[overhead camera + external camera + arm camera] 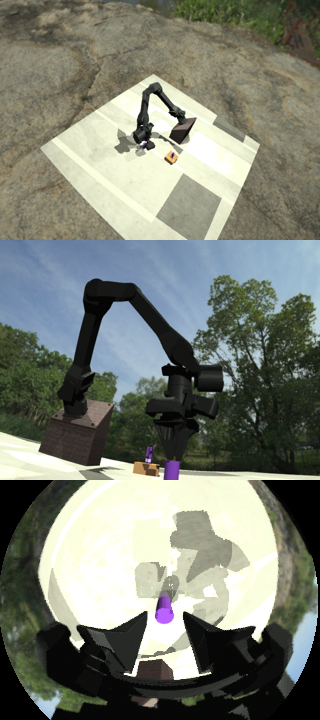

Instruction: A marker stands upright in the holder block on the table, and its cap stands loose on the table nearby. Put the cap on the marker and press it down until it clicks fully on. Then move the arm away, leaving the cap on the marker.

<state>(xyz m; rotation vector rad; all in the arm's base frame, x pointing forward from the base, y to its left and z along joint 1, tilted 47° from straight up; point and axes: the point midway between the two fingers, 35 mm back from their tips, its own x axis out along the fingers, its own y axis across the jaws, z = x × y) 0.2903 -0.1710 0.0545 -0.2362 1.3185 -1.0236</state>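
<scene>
My gripper tip is 30 mm above the purple cap. Also, from my gripper tip: tan holder block 220 mm to the left, 40 mm behind, 30 mm below.
</scene>
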